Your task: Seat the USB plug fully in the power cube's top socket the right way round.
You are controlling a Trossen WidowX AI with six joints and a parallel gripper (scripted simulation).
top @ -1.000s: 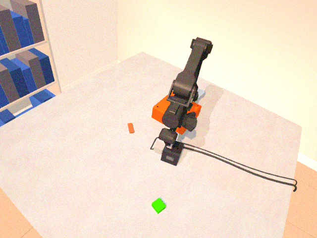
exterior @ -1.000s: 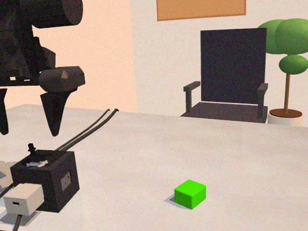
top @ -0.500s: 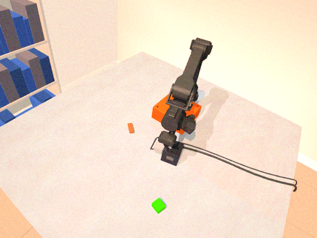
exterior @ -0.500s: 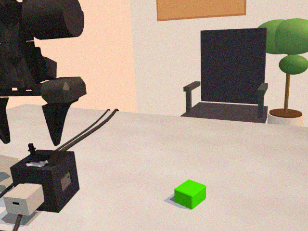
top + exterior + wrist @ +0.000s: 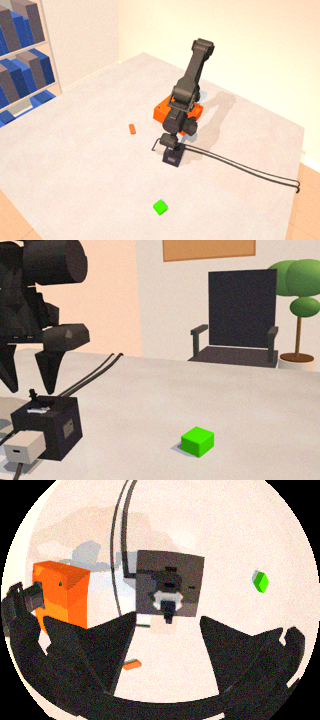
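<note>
Right now my gripper tip is 2 cm above the small USB plug. The rest, counted from my gripper tip: pale socket 1 cm to the left, 4 cm below; then green cube 24 cm ahead, 7 cm to the left, 9 cm below.
</note>
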